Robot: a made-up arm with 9 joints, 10 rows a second.
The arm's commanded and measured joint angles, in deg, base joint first. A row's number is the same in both.
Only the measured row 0 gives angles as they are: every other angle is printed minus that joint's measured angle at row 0.
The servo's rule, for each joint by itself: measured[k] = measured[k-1] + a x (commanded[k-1-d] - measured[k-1]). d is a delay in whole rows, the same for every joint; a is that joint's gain. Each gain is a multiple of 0.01, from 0.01 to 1. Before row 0 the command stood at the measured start. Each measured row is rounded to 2 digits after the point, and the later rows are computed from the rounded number. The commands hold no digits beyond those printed.
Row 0, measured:
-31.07, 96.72, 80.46, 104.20, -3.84, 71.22, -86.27, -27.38, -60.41
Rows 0 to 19, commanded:
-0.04, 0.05, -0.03, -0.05, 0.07, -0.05, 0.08, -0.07, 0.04
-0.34, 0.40, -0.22, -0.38, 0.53, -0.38, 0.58, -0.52, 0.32
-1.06, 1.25, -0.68, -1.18, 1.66, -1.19, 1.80, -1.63, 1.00
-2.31, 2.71, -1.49, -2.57, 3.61, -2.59, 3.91, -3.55, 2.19
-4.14, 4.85, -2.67, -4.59, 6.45, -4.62, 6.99, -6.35, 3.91
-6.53, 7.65, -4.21, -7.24, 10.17, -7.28, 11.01, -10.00, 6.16
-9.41, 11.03, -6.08, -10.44, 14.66, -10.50, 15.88, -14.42, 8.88
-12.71, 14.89, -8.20, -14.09, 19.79, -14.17, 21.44, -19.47, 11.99
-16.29, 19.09, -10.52, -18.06, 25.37, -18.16, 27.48, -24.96, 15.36
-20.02, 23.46, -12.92, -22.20, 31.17, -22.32, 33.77, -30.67, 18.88
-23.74, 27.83, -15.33, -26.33, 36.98, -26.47, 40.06, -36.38, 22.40
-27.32, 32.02, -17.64, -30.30, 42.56, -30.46, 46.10, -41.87, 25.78
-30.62, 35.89, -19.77, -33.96, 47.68, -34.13, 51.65, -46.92, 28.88
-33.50, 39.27, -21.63, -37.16, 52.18, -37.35, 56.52, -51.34, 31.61
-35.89, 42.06, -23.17, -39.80, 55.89, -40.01, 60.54, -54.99, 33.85
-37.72, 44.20, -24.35, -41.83, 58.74, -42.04, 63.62, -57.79, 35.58
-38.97, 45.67, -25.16, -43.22, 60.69, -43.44, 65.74, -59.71, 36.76
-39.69, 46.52, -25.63, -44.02, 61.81, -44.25, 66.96, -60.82, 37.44
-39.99, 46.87, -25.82, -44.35, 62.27, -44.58, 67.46, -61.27, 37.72
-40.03, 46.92, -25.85, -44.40, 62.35, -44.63, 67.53, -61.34, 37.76
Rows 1 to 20, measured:
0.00, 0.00, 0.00, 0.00, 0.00, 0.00, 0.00, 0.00, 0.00
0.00, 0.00, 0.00, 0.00, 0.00, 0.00, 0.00, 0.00, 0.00
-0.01, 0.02, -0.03, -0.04, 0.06, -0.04, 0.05, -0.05, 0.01
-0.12, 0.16, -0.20, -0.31, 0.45, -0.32, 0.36, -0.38, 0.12
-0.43, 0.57, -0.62, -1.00, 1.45, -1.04, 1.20, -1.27, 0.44
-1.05, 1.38, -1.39, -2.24, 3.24, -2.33, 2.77, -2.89, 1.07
-2.07, 2.70, -2.52, -4.10, 5.90, -4.23, 5.22, -5.35, 2.09
-3.54, 4.58, -4.01, -6.58, 9.44, -6.76, 8.58, -8.65, 3.56
-5.48, 7.03, -5.83, -9.63, 13.77, -9.86, 12.81, -12.75, 5.48
-7.87, 10.02, -7.92, -13.15, 18.77, -13.44, 17.82, -17.52, 7.82
-10.65, 13.47, -10.21, -17.03, 24.25, -17.36, 23.42, -22.80, 10.53
-13.74, 17.27, -12.59, -21.11, 29.99, -21.48, 29.42, -28.39, 13.54
-17.04, 21.28, -15.00, -25.23, 35.79, -25.62, 35.59, -34.06, 16.73
-20.43, 25.36, -17.32, -29.24, 41.41, -29.64, 41.69, -39.61, 19.99
-23.79, 29.36, -19.48, -32.97, 46.61, -33.37, 47.47, -44.80, 23.19
-26.99, 33.13, -21.37, -36.28, 51.23, -36.67, 52.72, -49.44, 26.22
-29.93, 36.52, -22.95, -39.06, 55.10, -39.44, 57.26, -53.38, 28.97
-32.50, 39.44, -24.18, -41.25, 58.12, -41.60, 60.95, -56.51, 31.35
-34.64, 41.81, -25.04, -42.81, 60.25, -43.13, 63.73, -58.78, 33.30
-36.31, 43.60, -25.56, -43.77, 61.54, -44.06, 65.60, -60.23, 34.79
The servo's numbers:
d 2
a 0.33 0.38 0.88 0.79 0.83 0.83 0.58 0.71 0.36

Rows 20 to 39, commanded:
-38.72, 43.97, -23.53, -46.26, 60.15, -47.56, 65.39, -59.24, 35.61
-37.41, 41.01, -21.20, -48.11, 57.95, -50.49, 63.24, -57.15, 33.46
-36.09, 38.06, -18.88, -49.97, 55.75, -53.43, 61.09, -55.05, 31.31
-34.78, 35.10, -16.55, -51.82, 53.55, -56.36, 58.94, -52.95, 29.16
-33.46, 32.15, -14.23, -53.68, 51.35, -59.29, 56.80, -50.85, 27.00
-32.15, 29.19, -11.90, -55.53, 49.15, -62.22, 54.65, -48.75, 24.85
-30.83, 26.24, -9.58, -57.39, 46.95, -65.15, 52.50, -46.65, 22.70
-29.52, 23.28, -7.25, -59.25, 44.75, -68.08, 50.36, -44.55, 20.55
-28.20, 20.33, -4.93, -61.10, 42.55, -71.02, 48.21, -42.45, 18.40
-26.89, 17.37, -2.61, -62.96, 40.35, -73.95, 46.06, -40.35, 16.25
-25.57, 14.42, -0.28, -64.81, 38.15, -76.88, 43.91, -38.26, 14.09
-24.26, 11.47, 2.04, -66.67, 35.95, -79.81, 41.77, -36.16, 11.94
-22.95, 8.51, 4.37, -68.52, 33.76, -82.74, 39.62, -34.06, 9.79
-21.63, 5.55, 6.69, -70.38, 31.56, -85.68, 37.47, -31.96, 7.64
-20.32, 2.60, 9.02, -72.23, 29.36, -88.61, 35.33, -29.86, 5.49
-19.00, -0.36, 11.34, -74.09, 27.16, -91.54, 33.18, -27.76, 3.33
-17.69, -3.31, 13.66, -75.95, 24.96, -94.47, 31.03, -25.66, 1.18
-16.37, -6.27, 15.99, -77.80, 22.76, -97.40, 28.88, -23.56, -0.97
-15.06, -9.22, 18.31, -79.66, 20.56, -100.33, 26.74, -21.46, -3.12
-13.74, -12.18, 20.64, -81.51, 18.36, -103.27, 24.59, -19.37, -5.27
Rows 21 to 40, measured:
-37.52, 44.84, -25.79, -44.23, 62.15, -44.49, 66.68, -60.97, 35.84
-38.35, 45.63, -25.84, -44.36, 62.32, -44.61, 67.17, -61.23, 36.53
-38.47, 45.00, -23.81, -45.86, 60.52, -47.06, 66.14, -59.82, 36.20
-38.12, 43.48, -21.51, -47.64, 58.39, -49.91, 64.46, -57.92, 35.21
-37.45, 41.42, -19.20, -49.48, 56.20, -52.83, 62.51, -55.88, 33.81
-36.57, 39.02, -16.87, -51.33, 54.00, -55.76, 60.44, -53.80, 32.14
-35.54, 36.41, -14.55, -53.19, 51.80, -58.69, 58.33, -51.71, 30.29
-34.42, 33.67, -12.22, -55.04, 49.60, -61.62, 56.20, -49.61, 28.33
-33.24, 30.85, -9.90, -56.90, 47.40, -64.55, 54.05, -47.51, 26.30
-32.01, 27.97, -7.57, -58.76, 45.20, -67.48, 51.91, -45.41, 24.23
-30.75, 25.07, -5.25, -60.61, 43.00, -70.42, 49.76, -43.31, 22.13
-29.48, 22.14, -2.93, -62.47, 40.80, -73.35, 47.61, -41.21, 20.01
-28.19, 19.21, -0.60, -64.32, 38.60, -76.28, 45.46, -39.12, 17.88
-26.89, 16.27, 1.72, -66.18, 36.40, -79.21, 43.32, -37.02, 15.74
-25.59, 13.32, 4.05, -68.03, 34.21, -82.14, 41.17, -34.92, 13.60
-24.28, 10.37, 6.37, -69.89, 32.01, -85.08, 39.02, -32.82, 11.45
-22.97, 7.42, 8.70, -71.74, 29.81, -88.01, 36.88, -30.72, 9.30
-21.66, 4.46, 11.02, -73.60, 27.61, -90.94, 34.73, -28.62, 7.15
-20.35, 1.51, 13.34, -75.46, 25.41, -93.87, 32.58, -26.52, 5.00
-19.04, -1.45, 15.67, -77.31, 23.21, -96.80, 30.43, -24.42, 2.85

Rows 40 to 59, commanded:
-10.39, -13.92, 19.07, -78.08, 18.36, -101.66, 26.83, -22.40, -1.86
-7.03, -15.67, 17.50, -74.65, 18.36, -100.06, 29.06, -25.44, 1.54
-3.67, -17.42, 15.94, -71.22, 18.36, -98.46, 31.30, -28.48, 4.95
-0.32, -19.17, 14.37, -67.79, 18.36, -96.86, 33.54, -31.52, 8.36
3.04, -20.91, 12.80, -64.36, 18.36, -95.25, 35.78, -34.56, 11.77
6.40, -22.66, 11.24, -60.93, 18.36, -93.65, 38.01, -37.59, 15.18
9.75, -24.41, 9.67, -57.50, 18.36, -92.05, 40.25, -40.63, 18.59
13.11, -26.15, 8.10, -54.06, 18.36, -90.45, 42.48, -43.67, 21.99
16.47, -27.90, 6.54, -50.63, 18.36, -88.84, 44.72, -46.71, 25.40
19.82, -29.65, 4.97, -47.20, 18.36, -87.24, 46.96, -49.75, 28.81
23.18, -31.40, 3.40, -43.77, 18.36, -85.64, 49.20, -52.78, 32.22
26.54, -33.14, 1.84, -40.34, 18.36, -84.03, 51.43, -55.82, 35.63
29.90, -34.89, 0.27, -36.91, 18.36, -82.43, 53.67, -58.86, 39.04
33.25, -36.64, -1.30, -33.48, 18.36, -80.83, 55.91, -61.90, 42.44
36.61, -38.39, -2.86, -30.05, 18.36, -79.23, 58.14, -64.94, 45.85
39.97, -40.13, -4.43, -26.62, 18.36, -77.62, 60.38, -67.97, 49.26
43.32, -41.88, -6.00, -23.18, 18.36, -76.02, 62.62, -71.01, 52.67
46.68, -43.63, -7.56, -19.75, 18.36, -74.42, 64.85, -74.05, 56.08
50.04, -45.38, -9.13, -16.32, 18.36, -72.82, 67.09, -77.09, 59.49
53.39, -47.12, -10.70, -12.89, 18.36, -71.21, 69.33, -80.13, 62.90
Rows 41 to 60, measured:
-17.73, -4.40, 17.99, -79.17, 21.01, -99.73, 28.29, -22.32, 0.70
-16.41, -7.36, 20.32, -81.02, 18.81, -102.67, 26.14, -20.23, -1.45
-14.42, -9.85, 19.22, -78.70, 18.44, -101.83, 26.54, -21.77, -1.60
-11.98, -12.06, 17.71, -75.50, 18.37, -100.36, 28.00, -24.38, -0.47
-9.24, -14.10, 16.15, -72.12, 18.36, -98.78, 29.91, -27.29, 1.48
-6.30, -16.03, 14.58, -68.70, 18.36, -97.19, 32.02, -30.29, 3.96
-3.22, -17.88, 13.01, -65.27, 18.36, -95.58, 34.20, -33.32, 6.77
-0.05, -19.70, 11.45, -61.84, 18.36, -93.98, 36.41, -36.35, 9.80
3.18, -21.49, 9.88, -58.41, 18.36, -92.38, 38.64, -39.39, 12.96
6.46, -23.26, 8.31, -54.97, 18.36, -90.78, 40.87, -42.43, 16.21
9.76, -25.02, 6.75, -51.54, 18.36, -89.17, 43.10, -45.47, 19.52
13.08, -26.78, 5.18, -48.11, 18.36, -87.57, 45.34, -48.51, 22.86
16.41, -28.54, 3.61, -44.68, 18.36, -85.97, 47.58, -51.54, 26.23
19.75, -30.29, 2.05, -41.25, 18.36, -84.36, 49.81, -54.58, 29.61
23.10, -32.04, 0.48, -37.82, 18.36, -82.76, 52.05, -57.62, 33.00
26.45, -33.79, -1.09, -34.39, 18.36, -81.16, 54.29, -60.66, 36.40
29.80, -35.54, -2.65, -30.96, 18.36, -79.56, 56.52, -63.70, 39.80
33.16, -37.28, -4.22, -27.53, 18.36, -77.95, 58.76, -66.73, 43.21
36.51, -39.03, -5.79, -24.09, 18.36, -76.35, 61.00, -69.77, 46.62
39.87, -40.78, -7.35, -20.66, 18.36, -74.75, 63.23, -72.81, 50.03

